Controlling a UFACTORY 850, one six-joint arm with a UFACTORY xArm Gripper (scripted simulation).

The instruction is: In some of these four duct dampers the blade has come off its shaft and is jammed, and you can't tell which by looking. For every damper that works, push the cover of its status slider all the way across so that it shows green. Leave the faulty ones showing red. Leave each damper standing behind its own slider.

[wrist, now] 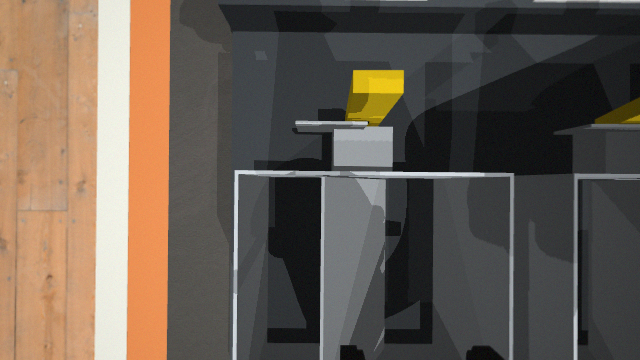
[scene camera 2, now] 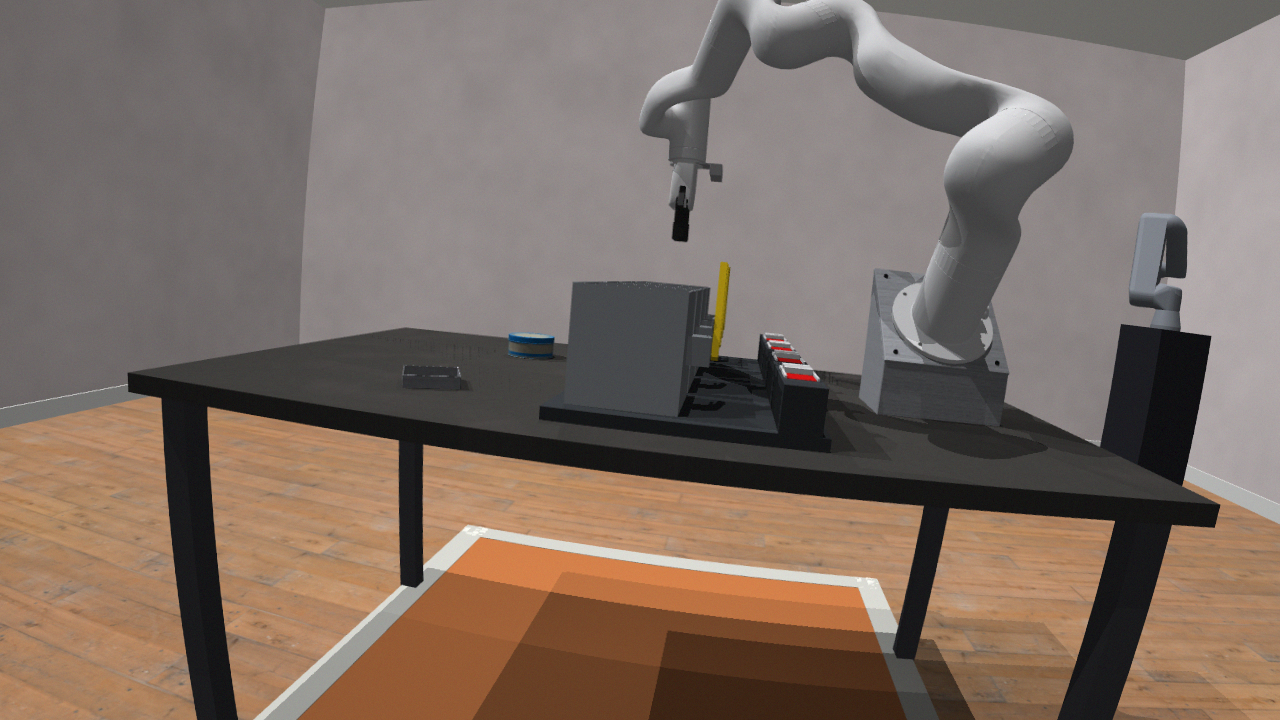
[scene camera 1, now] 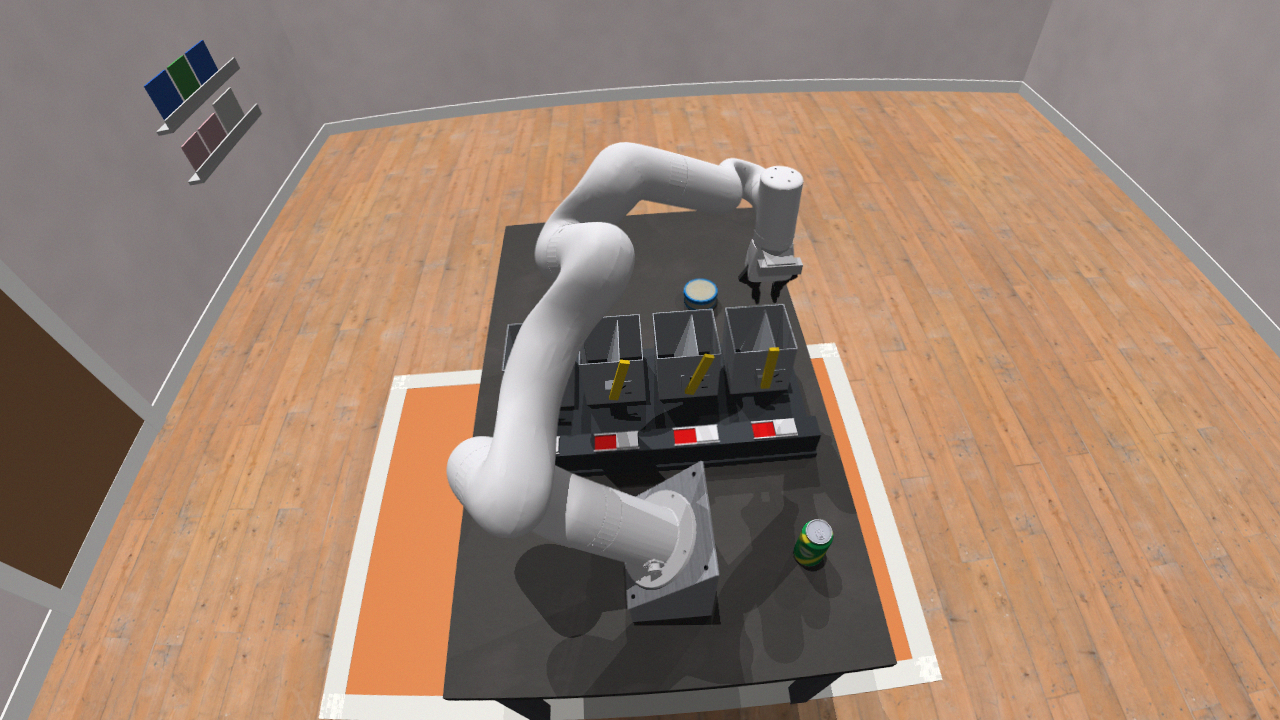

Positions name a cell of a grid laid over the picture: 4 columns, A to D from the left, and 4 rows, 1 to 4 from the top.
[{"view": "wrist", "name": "damper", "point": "C3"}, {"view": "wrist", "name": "damper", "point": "D3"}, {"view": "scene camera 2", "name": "gripper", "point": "C2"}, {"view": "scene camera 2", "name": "damper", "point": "B2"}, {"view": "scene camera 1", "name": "gripper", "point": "C2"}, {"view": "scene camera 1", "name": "damper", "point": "C3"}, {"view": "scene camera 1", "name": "damper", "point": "B2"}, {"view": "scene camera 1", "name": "damper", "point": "B2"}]
